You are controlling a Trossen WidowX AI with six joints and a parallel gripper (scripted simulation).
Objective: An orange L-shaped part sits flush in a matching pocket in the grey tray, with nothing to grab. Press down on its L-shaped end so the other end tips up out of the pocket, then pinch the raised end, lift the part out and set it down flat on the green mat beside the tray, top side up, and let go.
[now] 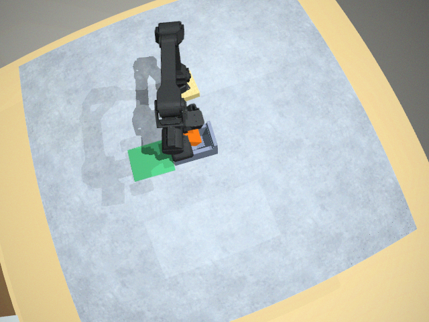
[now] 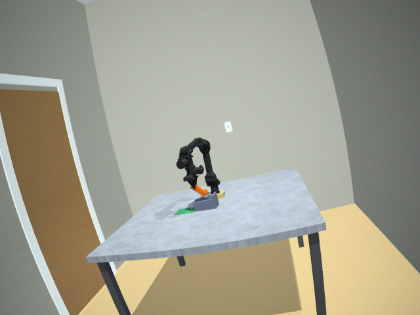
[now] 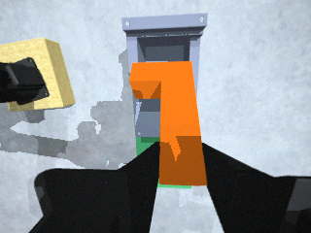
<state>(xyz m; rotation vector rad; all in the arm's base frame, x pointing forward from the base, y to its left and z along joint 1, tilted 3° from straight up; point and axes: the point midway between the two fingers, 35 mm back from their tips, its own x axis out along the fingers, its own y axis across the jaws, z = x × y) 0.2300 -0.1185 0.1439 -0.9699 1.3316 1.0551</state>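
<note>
Right now my gripper tip is 4 cm past the green mat, 11 cm to the left of it and 17 cm above it. The rest, counted from my gripper tip: orange L-shaped part (1 cm behind, 3 cm to the left, 3 cm below).
</note>
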